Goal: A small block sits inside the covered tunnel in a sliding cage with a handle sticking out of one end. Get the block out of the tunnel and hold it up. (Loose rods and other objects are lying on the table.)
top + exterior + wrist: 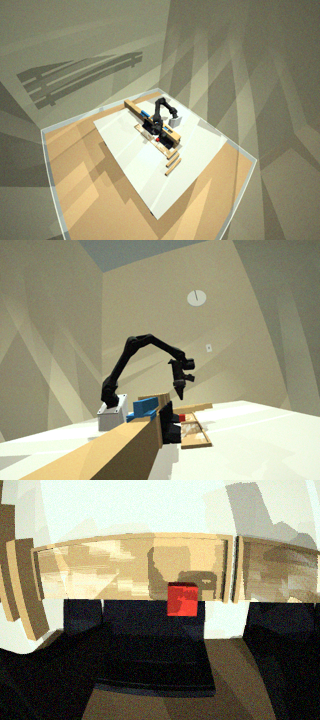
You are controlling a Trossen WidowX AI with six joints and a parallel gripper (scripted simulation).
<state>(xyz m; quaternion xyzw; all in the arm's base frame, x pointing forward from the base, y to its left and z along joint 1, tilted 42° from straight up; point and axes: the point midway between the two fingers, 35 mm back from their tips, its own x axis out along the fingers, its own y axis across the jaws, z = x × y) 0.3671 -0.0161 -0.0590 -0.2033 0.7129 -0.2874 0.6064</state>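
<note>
The small red block is 9 cm below my gripper tip and 1 cm behind it. Round my gripper tip: flat wooden tray 12 cm below, 7 cm to the right, 4 cm ahead; then long wooden tunnel 27 cm to the right, 11 cm behind, 4 cm below.
</note>
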